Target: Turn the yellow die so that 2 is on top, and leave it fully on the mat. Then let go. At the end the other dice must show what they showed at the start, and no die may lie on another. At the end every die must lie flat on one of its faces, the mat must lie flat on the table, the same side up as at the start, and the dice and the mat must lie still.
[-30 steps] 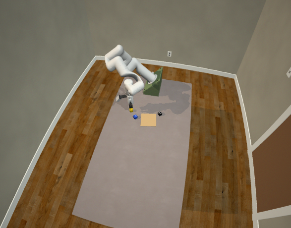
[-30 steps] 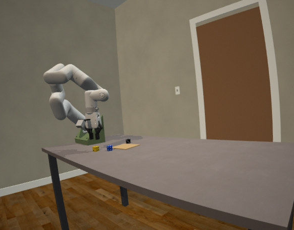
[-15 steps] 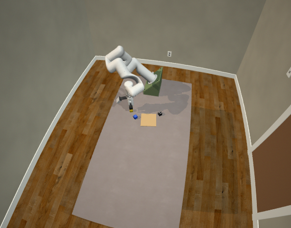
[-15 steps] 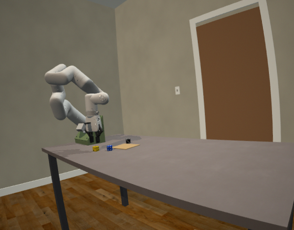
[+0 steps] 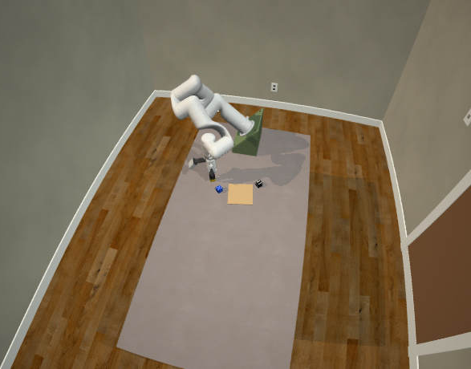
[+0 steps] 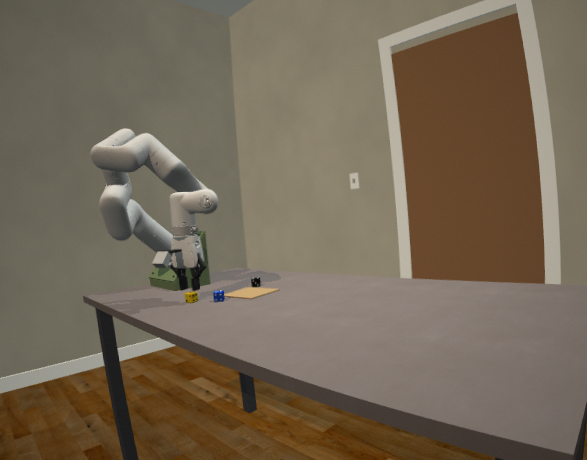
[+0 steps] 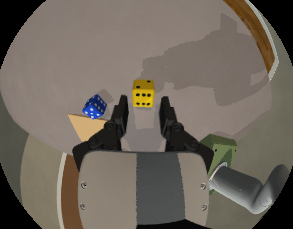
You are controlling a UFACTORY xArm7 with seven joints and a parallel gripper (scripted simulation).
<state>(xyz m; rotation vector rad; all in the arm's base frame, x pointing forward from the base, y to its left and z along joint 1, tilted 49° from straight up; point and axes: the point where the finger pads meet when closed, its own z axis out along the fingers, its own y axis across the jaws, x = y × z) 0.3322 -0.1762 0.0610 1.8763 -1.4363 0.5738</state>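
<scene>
The yellow die lies 4 cm below my hand. Round my hand: blue die: 7 cm ahead, 6 cm to the left, 4 cm below; then black die: 27 cm to the left, 4 cm below; then tan mat: 18 cm to the left, 8 cm ahead, 6 cm below.
</scene>
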